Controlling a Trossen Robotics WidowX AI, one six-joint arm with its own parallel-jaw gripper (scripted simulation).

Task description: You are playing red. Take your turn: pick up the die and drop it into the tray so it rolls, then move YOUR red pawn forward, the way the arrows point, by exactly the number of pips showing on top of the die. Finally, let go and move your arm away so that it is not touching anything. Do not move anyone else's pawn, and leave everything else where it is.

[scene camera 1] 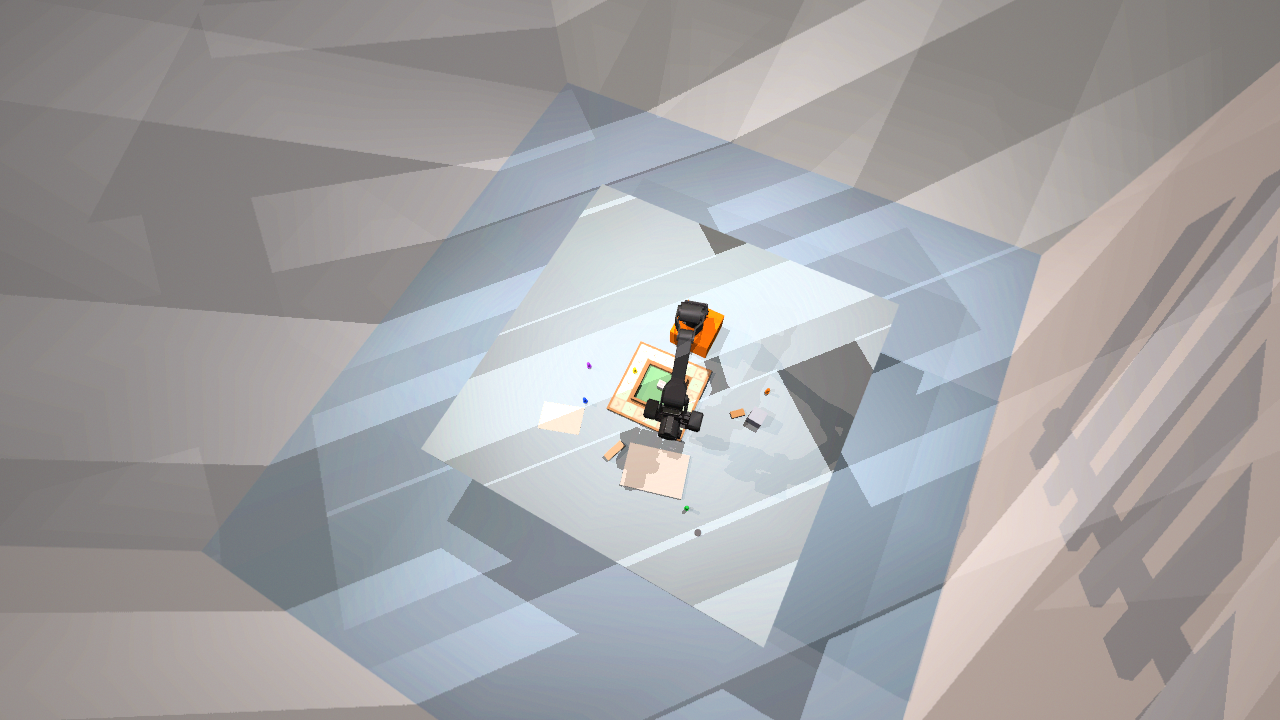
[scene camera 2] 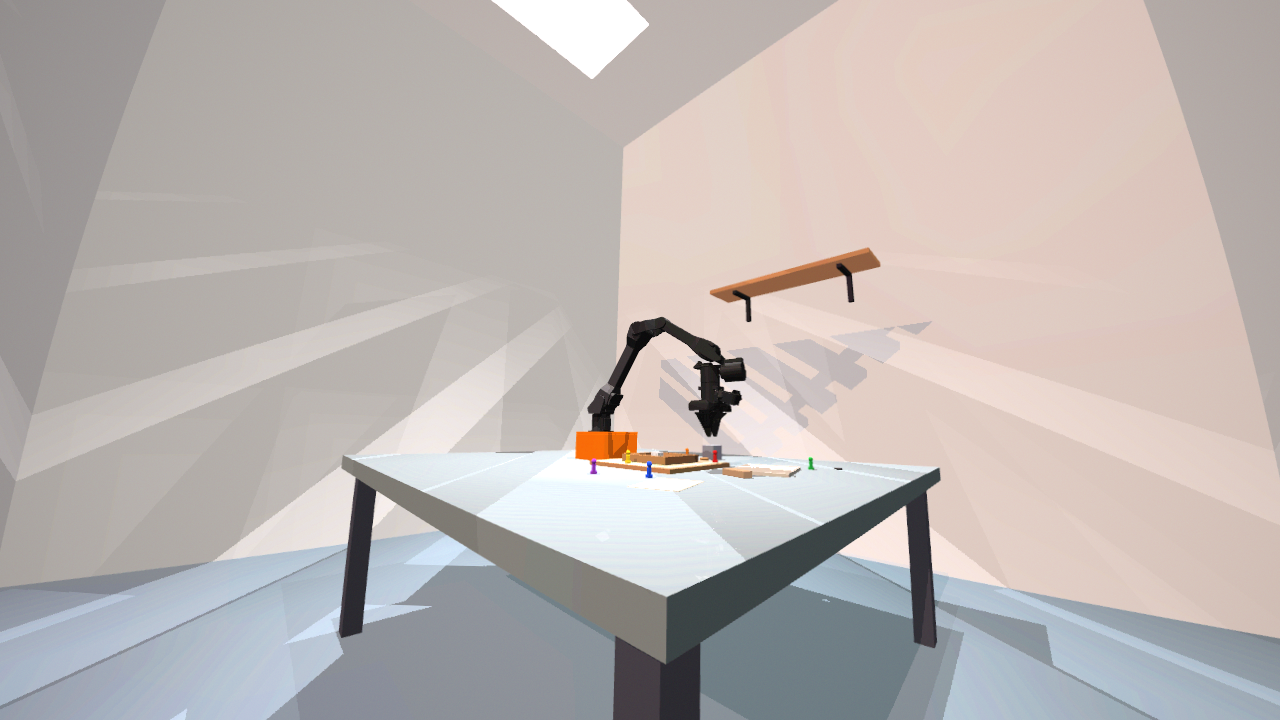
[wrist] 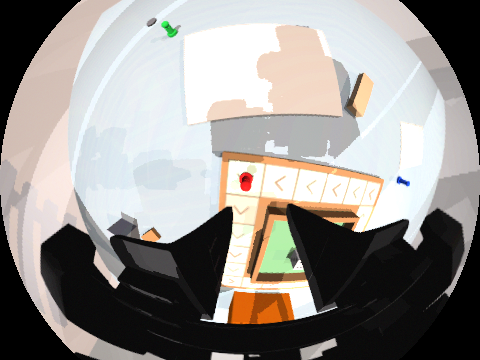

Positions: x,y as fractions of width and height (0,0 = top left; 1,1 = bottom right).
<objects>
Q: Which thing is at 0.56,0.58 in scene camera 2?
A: My gripper.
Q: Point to a green tray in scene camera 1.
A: At 0.51,0.54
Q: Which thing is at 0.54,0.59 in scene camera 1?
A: My gripper.
</objects>
